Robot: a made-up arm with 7 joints.
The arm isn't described. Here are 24 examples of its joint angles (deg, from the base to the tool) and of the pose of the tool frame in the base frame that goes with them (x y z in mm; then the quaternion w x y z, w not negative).
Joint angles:
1: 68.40 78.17 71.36 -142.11 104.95 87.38 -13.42
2: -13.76 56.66 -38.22 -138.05 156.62 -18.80 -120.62
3: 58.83 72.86 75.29 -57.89 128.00 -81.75 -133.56
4: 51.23 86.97 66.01 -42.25 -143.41 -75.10 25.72
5: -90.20 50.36 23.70 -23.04 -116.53 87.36 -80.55
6: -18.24 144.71 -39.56 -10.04 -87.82 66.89 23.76
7: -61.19 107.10 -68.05 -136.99 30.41 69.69 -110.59
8: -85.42 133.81 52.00 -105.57 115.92 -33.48 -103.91
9: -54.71 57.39 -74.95 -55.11 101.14 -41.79 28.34
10: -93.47 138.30 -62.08 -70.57 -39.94 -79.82 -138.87
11: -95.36 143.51 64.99 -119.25 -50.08 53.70 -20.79
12: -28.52 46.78 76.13 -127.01 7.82 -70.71 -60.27
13: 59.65 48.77 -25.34 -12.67 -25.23 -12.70 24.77
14: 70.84 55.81 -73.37 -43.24 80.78 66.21 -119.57
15: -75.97 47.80 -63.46 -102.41 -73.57 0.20 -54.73
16: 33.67 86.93 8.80 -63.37 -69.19 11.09 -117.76
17: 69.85 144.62 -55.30 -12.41 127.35 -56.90 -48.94
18: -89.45 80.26 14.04 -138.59 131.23 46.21 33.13
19: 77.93 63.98 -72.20 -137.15 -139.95 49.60 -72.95
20: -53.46 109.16 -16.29 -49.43 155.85 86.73 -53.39
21: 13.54 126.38 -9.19 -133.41 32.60 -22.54 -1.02
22: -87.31 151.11 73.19 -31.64 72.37 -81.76 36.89
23: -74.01 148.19 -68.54 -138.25 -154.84 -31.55 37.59
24: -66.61 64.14 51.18 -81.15 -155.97 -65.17 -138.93
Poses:
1: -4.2 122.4 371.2 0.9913 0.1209 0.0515 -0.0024
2: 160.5 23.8 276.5 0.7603 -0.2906 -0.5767 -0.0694
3: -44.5 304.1 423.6 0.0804 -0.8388 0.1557 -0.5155
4: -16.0 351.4 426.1 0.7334 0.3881 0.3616 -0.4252
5: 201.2 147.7 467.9 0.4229 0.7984 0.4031 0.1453
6: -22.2 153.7 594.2 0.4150 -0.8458 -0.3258 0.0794
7: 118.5 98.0 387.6 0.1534 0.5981 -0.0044 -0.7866
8: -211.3 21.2 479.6 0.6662 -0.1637 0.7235 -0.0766
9: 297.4 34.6 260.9 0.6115 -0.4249 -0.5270 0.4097
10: 23.9 215.5 518.5 0.6028 -0.4407 -0.1312 0.6521
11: -226.6 50.5 408.2 0.6888 -0.2979 0.2441 -0.6142
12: 31.8 145.3 424.1 0.6411 -0.5059 0.5756 -0.0415
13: -255.6 193.4 192.9 0.8219 0.4053 0.4001 0.0108
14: -253.8 114.2 216.0 0.5017 -0.4649 0.6622 -0.3061
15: 246.2 -66.6 391.5 0.4612 -0.5553 0.5337 0.4405
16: 100.2 289.5 289.6 0.2818 -0.3637 -0.4094 0.7879
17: 178.8 307.5 407.5 0.2700 0.7499 -0.3646 -0.4815
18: -22.4 58.9 452.8 0.7323 -0.4117 -0.3892 -0.3778
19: -128.4 51.3 230.1 0.0243 0.5137 -0.3858 -0.7659
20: 68.5 183.6 523.0 0.8464 -0.2470 -0.4718 -0.0073
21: 139.1 96.8 316.9 0.7070 -0.0123 -0.5053 -0.4946
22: -329.2 81.4 419.7 0.7976 0.1645 0.3683 0.4484
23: 68.1 101.3 505.5 0.1511 -0.6817 -0.1552 0.6988
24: 106.0 231.0 505.3 0.3288 -0.4650 -0.5749 0.5875
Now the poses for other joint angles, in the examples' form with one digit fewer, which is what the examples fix.
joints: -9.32 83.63 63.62 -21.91 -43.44 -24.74 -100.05
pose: 52 334 400 0.270 0.919 0.039 -0.285
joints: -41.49 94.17 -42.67 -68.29 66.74 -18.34 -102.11
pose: 225 192 392 0.333 0.697 -0.544 -0.327
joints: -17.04 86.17 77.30 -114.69 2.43 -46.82 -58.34
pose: 11 122 523 0.561 -0.582 0.573 0.133
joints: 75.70 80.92 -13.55 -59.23 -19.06 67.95 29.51
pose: -144 248 260 0.415 0.854 0.303 -0.078
